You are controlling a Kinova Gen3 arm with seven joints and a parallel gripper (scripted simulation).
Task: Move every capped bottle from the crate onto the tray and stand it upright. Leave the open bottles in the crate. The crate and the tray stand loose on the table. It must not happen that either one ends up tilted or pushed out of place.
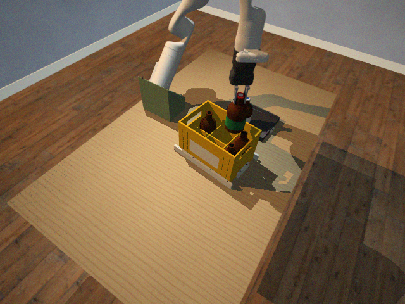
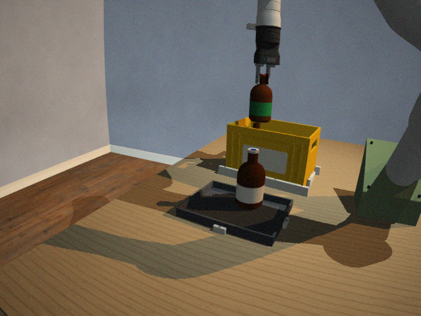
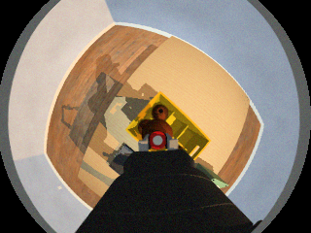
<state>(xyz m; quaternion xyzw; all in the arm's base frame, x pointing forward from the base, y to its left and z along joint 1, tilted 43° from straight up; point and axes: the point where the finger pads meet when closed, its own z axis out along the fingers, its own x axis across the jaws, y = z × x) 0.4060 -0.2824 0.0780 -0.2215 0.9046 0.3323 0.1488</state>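
My hand is 24 cm above the white-label bottle, 23 cm to the right of it and 2 cm past it. Round my hand: yellow crate 24 cm below, 5 cm behind, 1 cm to the right; then dark tray 31 cm below, 28 cm to the left.
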